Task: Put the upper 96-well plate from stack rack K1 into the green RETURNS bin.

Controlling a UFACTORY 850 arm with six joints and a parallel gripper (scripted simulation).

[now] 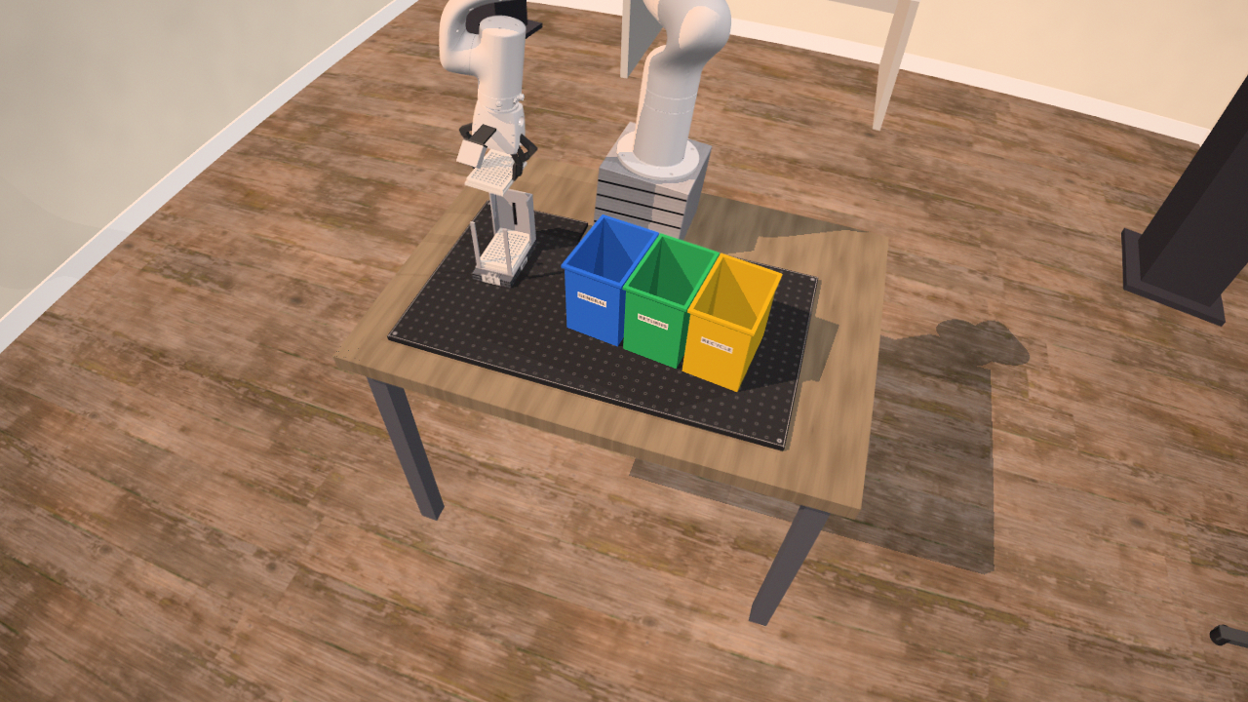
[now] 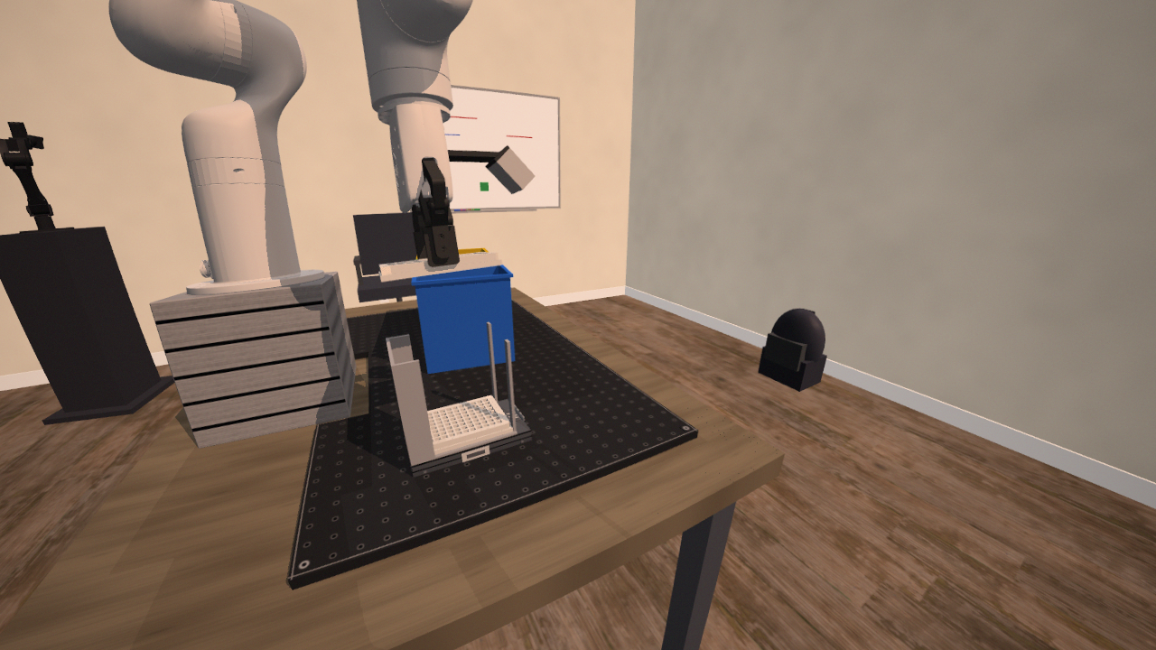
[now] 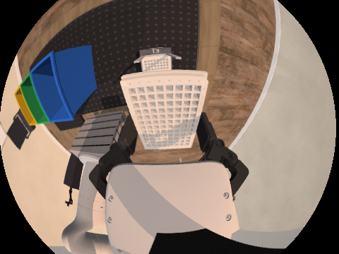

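Now: hand 420 mm to the right of the green returns bin, 170 mm above it and 30 mm short of it. Round my hand: yellow bin (560 mm to the left, 170 mm below, 30 mm ahead); then blue bin (290 mm to the left, 170 mm below, 40 mm ahead).
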